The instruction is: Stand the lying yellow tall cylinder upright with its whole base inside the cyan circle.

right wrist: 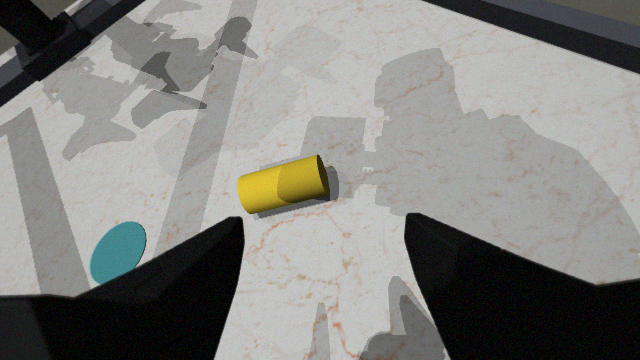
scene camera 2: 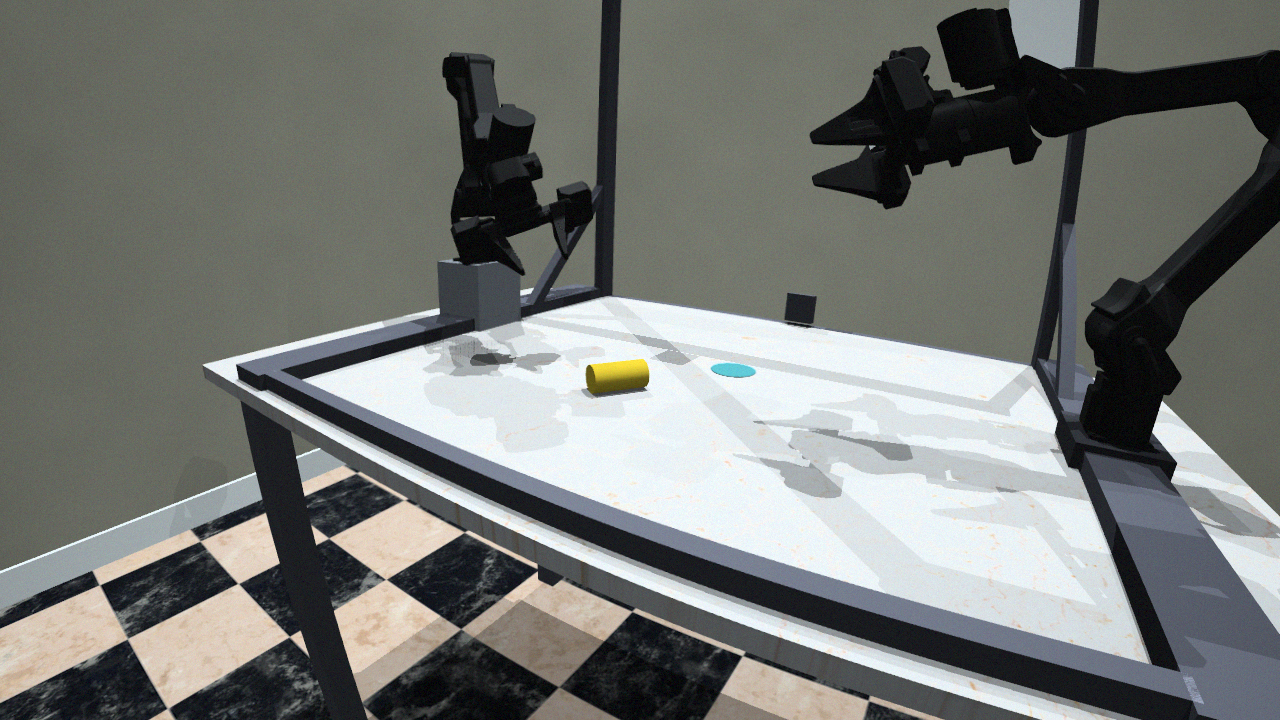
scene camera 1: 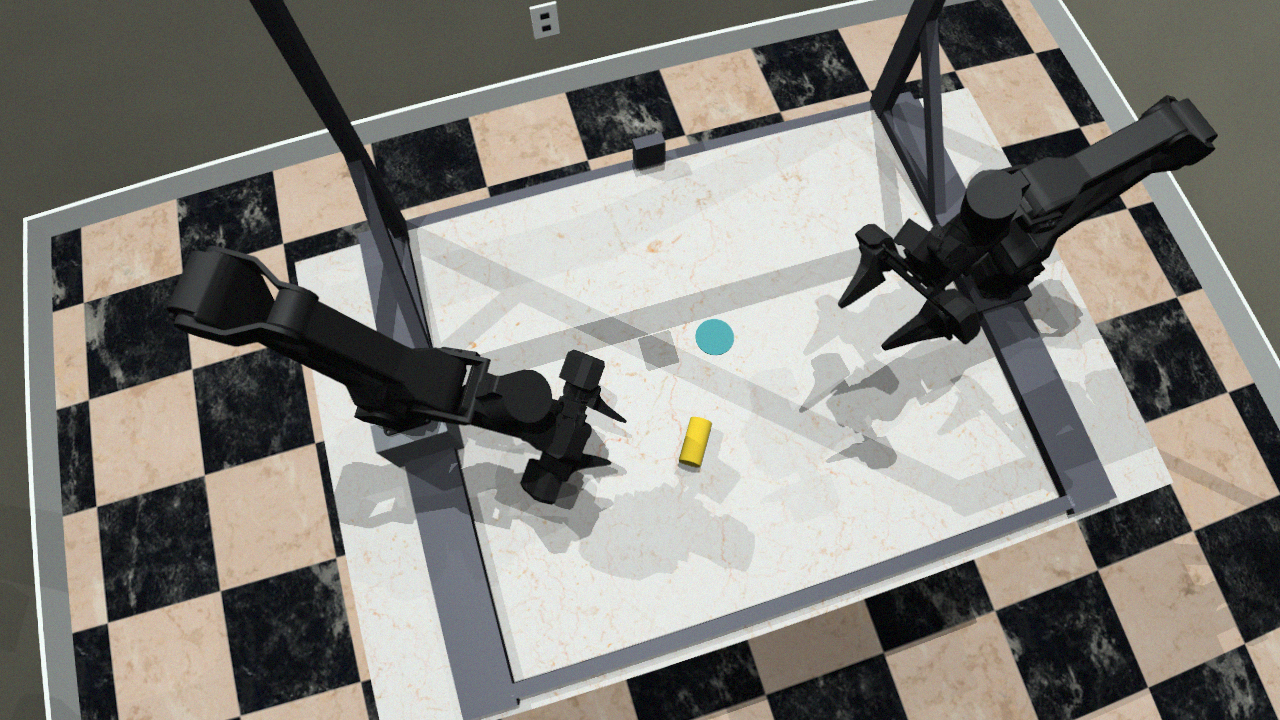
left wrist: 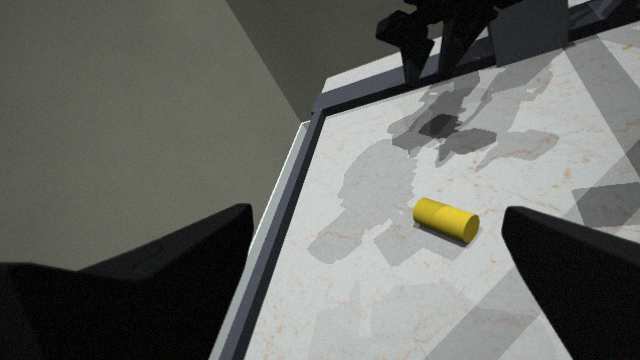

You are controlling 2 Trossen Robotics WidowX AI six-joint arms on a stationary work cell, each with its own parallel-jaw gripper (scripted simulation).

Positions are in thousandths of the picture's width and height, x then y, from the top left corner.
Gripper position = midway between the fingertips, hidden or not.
I see my left gripper (scene camera 2: 634, 224), my right gripper (scene camera 2: 426, 369) and a yellow cylinder (scene camera 2: 472, 524).
The yellow cylinder shows as well in the right wrist view (right wrist: 477, 499), in scene camera 1 (scene camera 1: 546, 598) and in the left wrist view (left wrist: 723, 626). My left gripper shows as well in scene camera 1 (scene camera 1: 672, 453) and in the left wrist view (left wrist: 587, 604). My right gripper shows as well in the right wrist view (right wrist: 507, 632), in scene camera 1 (scene camera 1: 482, 613) and in the left wrist view (left wrist: 665, 229).
